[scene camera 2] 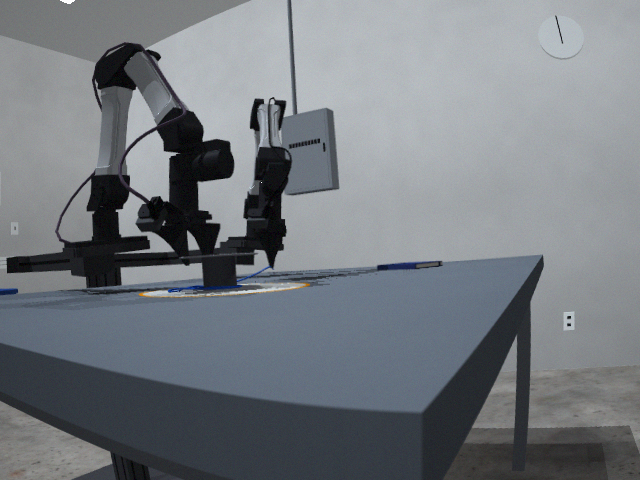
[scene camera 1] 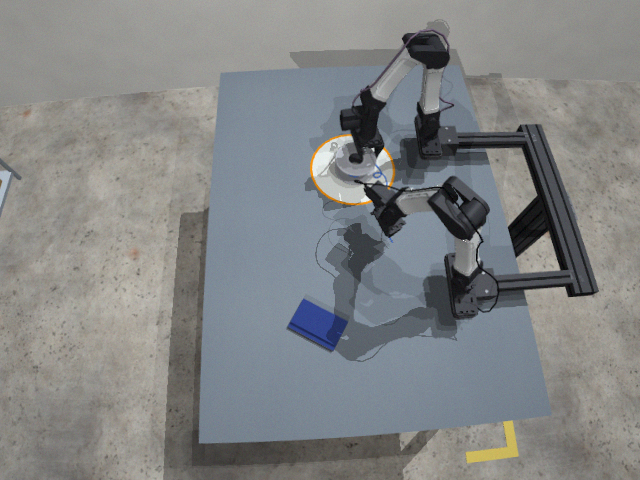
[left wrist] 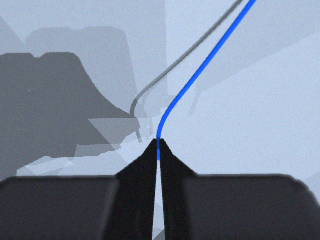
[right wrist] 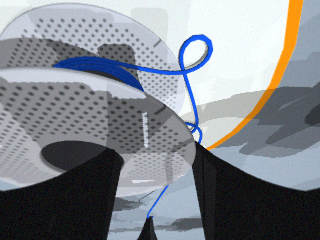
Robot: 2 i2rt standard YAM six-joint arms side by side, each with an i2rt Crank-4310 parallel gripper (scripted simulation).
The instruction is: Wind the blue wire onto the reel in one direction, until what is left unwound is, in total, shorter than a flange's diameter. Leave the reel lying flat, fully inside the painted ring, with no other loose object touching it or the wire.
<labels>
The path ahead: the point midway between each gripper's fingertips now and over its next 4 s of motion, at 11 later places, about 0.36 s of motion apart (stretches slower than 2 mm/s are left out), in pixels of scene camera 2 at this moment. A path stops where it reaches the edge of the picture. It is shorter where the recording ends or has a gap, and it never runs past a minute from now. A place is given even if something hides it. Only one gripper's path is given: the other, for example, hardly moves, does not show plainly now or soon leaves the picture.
My right gripper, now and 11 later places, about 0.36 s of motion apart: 198,265; 197,265; 195,265; 216,264; 240,262; 245,262; 240,263; 234,267; 240,236; 235,237; 217,246; 203,247
</labels>
